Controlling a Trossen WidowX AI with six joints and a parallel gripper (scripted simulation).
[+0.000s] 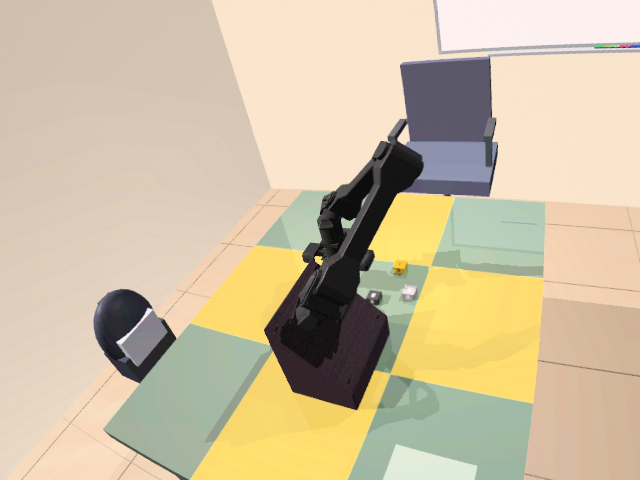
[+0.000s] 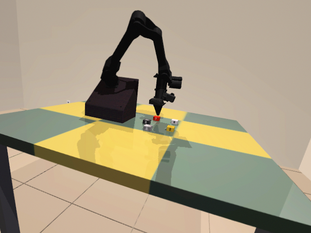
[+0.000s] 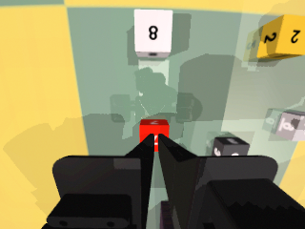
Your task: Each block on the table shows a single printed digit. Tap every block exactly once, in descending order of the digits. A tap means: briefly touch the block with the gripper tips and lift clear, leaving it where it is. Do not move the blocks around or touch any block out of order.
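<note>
Now: the red block 10 mm behind my gripper tip and 20 mm below it. Round my gripper tip: white block: 100 mm ahead, 10 mm to the right, 20 mm below; yellow block: 80 mm ahead, 140 mm to the right, 20 mm below; black block: 40 mm behind, 90 mm to the right, 20 mm below.
</note>
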